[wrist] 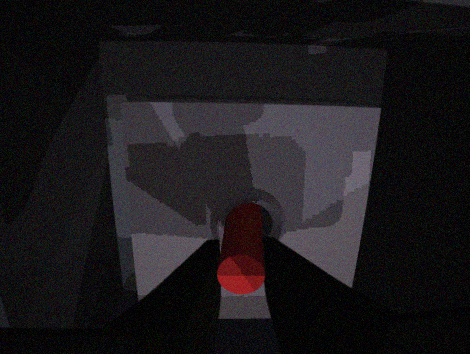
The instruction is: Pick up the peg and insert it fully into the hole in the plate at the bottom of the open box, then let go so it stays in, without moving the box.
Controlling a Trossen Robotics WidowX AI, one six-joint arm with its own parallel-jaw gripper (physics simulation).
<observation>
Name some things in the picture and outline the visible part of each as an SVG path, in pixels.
The gripper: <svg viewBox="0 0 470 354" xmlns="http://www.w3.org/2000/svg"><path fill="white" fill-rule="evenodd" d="M220 241L218 239L208 239L149 294L101 328L0 327L0 354L214 354L221 304L221 284L217 278ZM262 238L265 265L265 294L281 354L470 354L470 306L399 313L342 283L276 238Z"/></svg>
A box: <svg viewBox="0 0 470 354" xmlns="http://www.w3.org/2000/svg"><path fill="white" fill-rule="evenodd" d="M272 319L218 319L214 354L281 354ZM0 0L0 327L101 328L138 302L120 102L150 95L323 98L381 108L371 181L352 288L399 313L470 306L470 0Z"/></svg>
A pale plate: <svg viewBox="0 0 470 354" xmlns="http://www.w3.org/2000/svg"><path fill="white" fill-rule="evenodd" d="M264 282L259 289L249 294L235 294L221 286L219 319L271 318ZM120 102L138 301L163 282L208 239L218 239L221 252L226 217L234 207L244 203L261 205L263 237L276 238L334 278L352 288L371 181L381 108L337 99L259 96L150 95Z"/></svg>
</observation>
